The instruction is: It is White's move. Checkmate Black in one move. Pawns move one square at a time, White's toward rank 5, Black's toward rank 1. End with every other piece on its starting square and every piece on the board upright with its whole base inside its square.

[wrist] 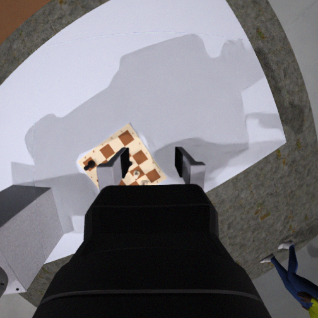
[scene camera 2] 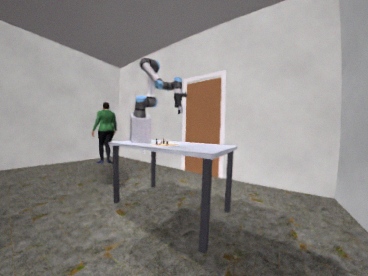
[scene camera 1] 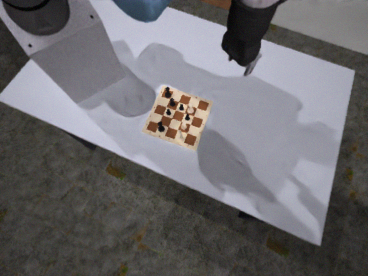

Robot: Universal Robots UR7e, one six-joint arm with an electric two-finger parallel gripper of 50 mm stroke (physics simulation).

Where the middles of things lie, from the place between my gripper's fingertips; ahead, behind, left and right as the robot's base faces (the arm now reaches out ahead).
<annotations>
Right now my hand is 31 cm above the chessboard [scene camera 1: 172, 123], 15 cm past it and 4 cm to the left of it.
</annotations>
